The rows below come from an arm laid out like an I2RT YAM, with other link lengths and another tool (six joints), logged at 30 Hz.
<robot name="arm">
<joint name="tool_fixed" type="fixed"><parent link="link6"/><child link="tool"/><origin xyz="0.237 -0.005 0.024" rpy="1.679 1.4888 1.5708"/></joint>
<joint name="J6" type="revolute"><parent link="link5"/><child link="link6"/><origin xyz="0.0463 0 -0.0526"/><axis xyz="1 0 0"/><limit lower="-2.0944" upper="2.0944"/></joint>
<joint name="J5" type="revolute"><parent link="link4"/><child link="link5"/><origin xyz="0.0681 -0.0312 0.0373"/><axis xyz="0 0 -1"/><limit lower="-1.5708" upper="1.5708"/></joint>
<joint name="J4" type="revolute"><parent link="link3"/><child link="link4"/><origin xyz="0.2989 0.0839 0.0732"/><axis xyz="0 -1 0"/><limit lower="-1.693" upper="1.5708"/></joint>
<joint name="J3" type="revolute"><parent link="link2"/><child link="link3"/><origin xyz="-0.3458 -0.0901 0"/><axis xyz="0 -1 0"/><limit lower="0" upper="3.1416"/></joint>
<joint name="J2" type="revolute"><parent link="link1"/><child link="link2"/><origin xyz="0.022 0.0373 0.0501"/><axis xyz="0 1 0"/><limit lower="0" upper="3.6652"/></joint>
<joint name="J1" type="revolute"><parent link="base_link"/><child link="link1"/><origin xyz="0 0 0.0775"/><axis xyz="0 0 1"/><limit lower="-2.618" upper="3.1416"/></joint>
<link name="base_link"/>
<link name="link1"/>
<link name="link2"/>
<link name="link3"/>
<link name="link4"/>
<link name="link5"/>
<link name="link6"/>
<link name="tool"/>
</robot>
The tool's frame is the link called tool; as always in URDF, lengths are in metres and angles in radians.
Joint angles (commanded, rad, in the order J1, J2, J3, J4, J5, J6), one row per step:
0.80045, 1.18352, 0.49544, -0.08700, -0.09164, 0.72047
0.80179, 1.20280, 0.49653, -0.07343, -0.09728, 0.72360
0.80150, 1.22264, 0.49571, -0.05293, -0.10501, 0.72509
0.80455, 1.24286, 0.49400, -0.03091, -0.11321, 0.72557
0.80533, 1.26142, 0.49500, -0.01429, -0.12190, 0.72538
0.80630, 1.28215, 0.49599, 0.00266, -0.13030, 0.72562
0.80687, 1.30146, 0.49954, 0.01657, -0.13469, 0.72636
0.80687, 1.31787, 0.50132, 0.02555, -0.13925, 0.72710
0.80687, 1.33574, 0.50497, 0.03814, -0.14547, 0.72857
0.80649, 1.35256, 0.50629, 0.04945, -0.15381, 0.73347
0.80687, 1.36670, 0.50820, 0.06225, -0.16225, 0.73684
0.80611, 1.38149, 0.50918, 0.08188, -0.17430, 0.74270
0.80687, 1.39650, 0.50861, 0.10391, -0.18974, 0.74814
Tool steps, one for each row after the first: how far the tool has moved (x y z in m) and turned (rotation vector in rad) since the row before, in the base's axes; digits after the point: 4 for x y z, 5 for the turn. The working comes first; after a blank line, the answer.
Tool pose at each row, in the base's axes (x y z in m, rotation vector in rad; the steps are taken from these numbers as rounded here):
0.2878, 0.3057, 0.0678, -0.01061, 2.56299, 0.70401
0.2881, 0.3090, 0.0641, -0.01168, 2.57073, 0.70758
0.2890, 0.3129, 0.0608, -0.01394, 2.57454, 0.71552
0.2886, 0.3177, 0.0573, -0.02205, 2.57857, 0.72496
0.2888, 0.3219, 0.0544, -0.02835, 2.58315, 0.73298
0.2888, 0.3260, 0.0507, -0.03415, 2.58947, 0.73949
0.2900, 0.3294, 0.0480, -0.03648, 2.59333, 0.74284
0.2902, 0.3314, 0.0443, -0.03803, 2.60071, 0.74314
0.2910, 0.3348, 0.0418, -0.03976, 2.60526, 0.74855
0.2907, 0.3376, 0.0382, -0.03781, 2.61407, 0.75514
0.2907, 0.3412, 0.0364, -0.03902, 2.61815, 0.76533
0.2911, 0.3459, 0.0356, -0.03805, 2.61936, 0.78378
0.2901, 0.3516, 0.0345, -0.04178, 2.62144, 0.80643

0.0003, 0.0033, -0.0037, 0.00077, 0.00786, 0.00317
0.0009, 0.0039, -0.0033, 0.00429, 0.00489, 0.00417
-0.0004, 0.0048, -0.0035, 0.00427, 0.00437, 0.00854
0.0002, 0.0042, -0.0029, 0.00348, 0.00494, 0.00709
0.0000, 0.0041, -0.0037, 0.00218, 0.00634, 0.00676
0.0012, 0.0034, -0.0027, 0.00110, 0.00396, 0.00316
0.0002, 0.0020, -0.0037, -0.00156, 0.00670, 0.00269
0.0008, 0.0034, -0.0025, 0.00244, 0.00521, 0.00333
-0.0003, 0.0028, -0.0036, 0.00291, 0.01015, 0.00200
0.0000, 0.0036, -0.0018, 0.00581, 0.00601, 0.00390
0.0004, 0.0047, -0.0008, 0.01224, 0.00578, 0.00358
-0.0010, 0.0057, -0.0011, 0.01413, 0.00684, 0.00787

